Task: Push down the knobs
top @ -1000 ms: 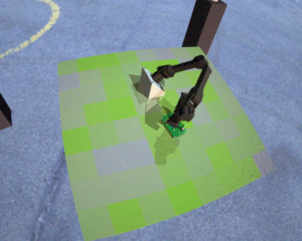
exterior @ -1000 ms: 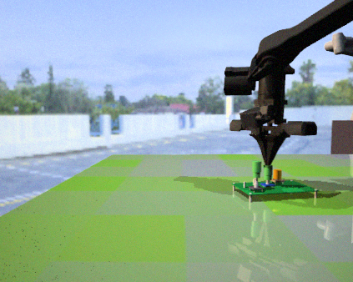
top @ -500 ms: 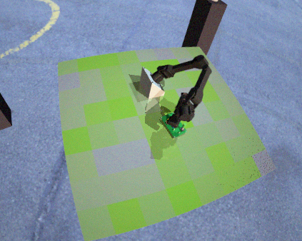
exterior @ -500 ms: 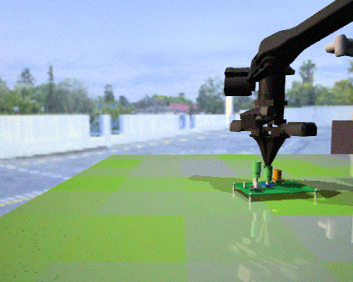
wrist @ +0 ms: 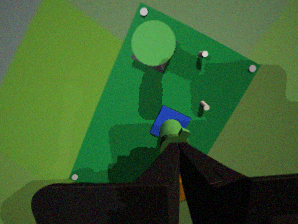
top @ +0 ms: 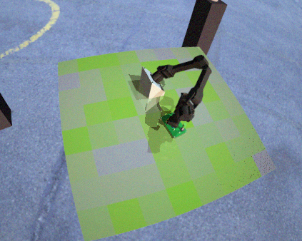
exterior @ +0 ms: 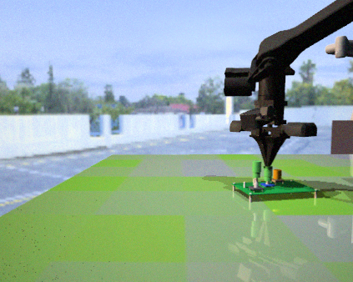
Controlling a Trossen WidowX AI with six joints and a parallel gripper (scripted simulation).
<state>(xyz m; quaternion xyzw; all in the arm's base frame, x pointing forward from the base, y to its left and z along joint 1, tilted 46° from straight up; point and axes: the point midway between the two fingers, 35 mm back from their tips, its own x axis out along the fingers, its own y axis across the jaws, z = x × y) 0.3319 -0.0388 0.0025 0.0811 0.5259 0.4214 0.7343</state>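
Right now my gripper tip is 10 mm above the green knob.
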